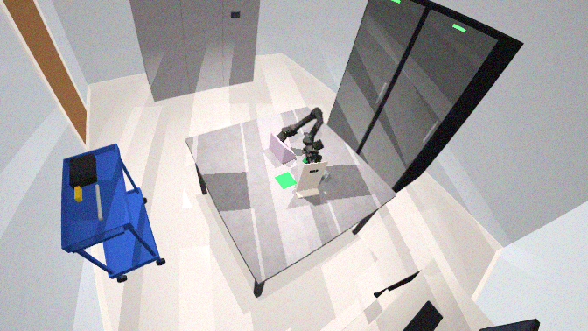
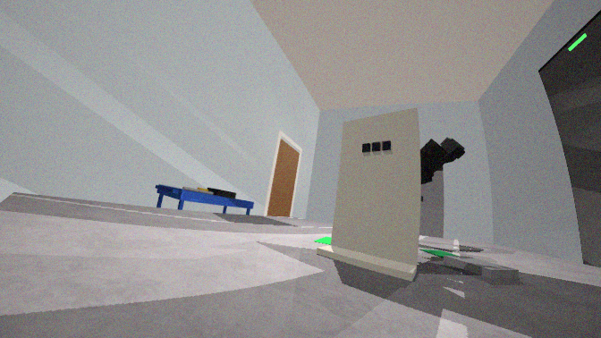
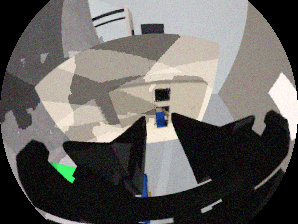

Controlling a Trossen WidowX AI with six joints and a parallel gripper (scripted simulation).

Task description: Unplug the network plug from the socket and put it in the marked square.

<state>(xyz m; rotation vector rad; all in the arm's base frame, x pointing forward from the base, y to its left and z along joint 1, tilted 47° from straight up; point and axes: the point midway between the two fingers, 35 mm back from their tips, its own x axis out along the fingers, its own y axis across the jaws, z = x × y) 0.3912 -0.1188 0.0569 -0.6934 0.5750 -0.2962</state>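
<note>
Right now my gripper tip is 1 cm short of the blue network plug. From my gripper tip the other things lie so: beige upright panel (8 cm below, 3 cm ahead, 1 cm to the right); green marked square (22 cm below, 14 cm behind, 8 cm to the right).
</note>
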